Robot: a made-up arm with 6 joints.
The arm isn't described. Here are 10 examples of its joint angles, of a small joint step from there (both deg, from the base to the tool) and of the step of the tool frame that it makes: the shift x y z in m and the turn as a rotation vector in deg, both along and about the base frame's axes.
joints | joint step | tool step
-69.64 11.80 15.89 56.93 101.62 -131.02 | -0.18 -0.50 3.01 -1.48 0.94 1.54 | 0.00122 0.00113 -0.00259 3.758 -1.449 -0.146
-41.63 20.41 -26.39 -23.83 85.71 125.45 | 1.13 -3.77 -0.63 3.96 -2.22 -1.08 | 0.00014 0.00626 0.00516 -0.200 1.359 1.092
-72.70 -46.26 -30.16 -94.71 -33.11 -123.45 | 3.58 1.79 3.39 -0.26 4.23 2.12 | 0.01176 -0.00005 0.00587 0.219 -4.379 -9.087
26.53 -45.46 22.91 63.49 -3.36 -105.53 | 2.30 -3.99 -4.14 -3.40 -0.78 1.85 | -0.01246 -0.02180 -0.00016 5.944 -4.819 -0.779
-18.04 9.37 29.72 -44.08 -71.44 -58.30 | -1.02 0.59 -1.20 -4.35 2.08 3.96 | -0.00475 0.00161 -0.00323 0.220 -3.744 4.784
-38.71 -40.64 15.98 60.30 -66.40 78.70 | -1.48 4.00 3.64 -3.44 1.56 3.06 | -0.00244 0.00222 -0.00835 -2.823 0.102 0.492
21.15 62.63 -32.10 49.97 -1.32 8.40 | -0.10 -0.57 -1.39 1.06 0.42 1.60 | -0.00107 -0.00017 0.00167 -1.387 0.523 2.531
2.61 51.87 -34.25 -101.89 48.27 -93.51 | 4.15 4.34 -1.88 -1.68 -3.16 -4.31 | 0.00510 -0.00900 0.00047 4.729 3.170 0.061
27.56 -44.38 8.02 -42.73 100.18 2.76 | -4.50 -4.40 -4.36 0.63 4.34 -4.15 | -0.01050 0.00576 -0.00130 -3.161 -7.052 -0.195
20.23 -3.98 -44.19 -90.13 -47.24 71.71 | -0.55 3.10 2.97 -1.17 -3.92 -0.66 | -0.00240 0.00054 -0.00485 -2.226 1.551 1.808
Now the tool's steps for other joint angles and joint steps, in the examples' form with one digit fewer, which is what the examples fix.
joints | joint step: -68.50 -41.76 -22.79 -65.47 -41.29 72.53 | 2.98 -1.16 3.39 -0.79 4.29 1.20
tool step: 0.0038 0.0128 0.0038 3.91 -1.61 -9.29
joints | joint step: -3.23 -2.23 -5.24 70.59 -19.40 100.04 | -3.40 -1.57 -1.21 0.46 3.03 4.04
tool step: -0.0067 0.0064 -0.0009 -5.12 -0.57 6.88
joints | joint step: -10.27 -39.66 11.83 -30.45 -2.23 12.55 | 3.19 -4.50 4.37 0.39 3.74 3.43
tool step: 0.0087 -0.0095 0.0083 2.06 2.00 -8.61
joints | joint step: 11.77 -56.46 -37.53 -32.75 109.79 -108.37 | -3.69 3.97 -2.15 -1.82 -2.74 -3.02
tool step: 0.0006 -0.0031 -0.0090 -6.81 -4.52 6.52
